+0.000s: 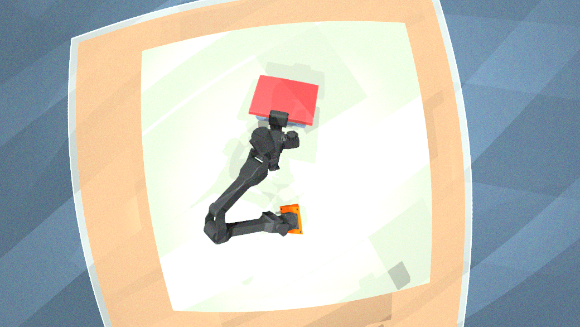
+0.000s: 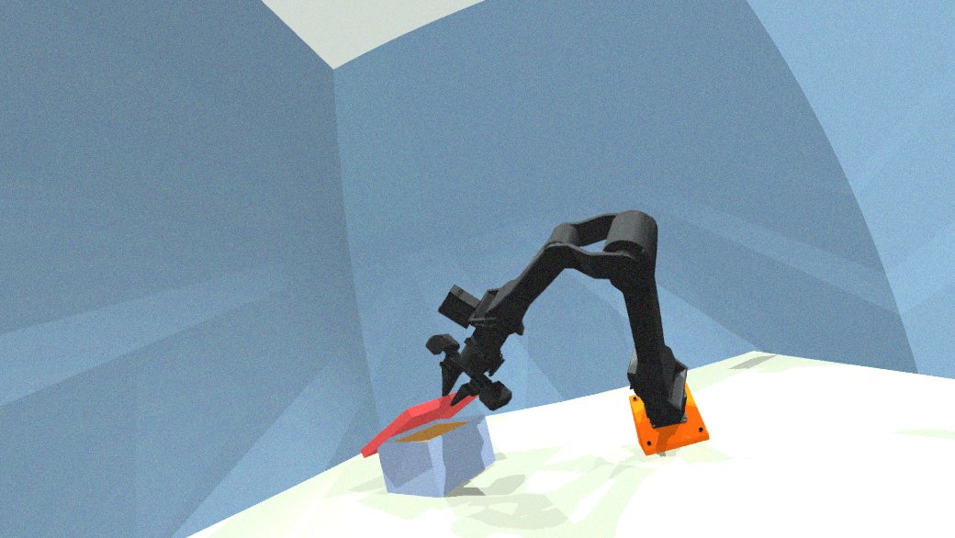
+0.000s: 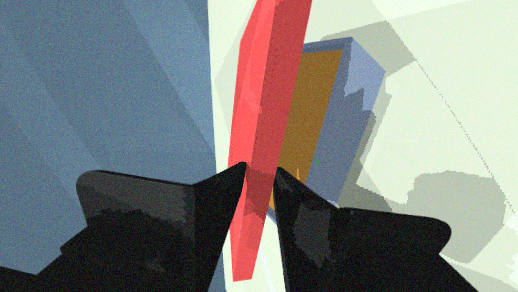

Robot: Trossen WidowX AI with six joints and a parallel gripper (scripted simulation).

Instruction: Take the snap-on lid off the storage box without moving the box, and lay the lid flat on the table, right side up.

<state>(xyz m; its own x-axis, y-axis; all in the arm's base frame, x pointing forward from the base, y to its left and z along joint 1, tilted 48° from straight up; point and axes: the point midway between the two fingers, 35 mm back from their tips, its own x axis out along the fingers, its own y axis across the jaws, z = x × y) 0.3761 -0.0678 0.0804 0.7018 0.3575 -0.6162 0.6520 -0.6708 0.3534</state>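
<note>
Now: the red lid 70 mm ahead of my gripper tip, 20 mm to the right of it and 30 mm below it. Also, from my gripper tip: storage box: 60 mm ahead, 20 mm to the right, 110 mm below.
</note>
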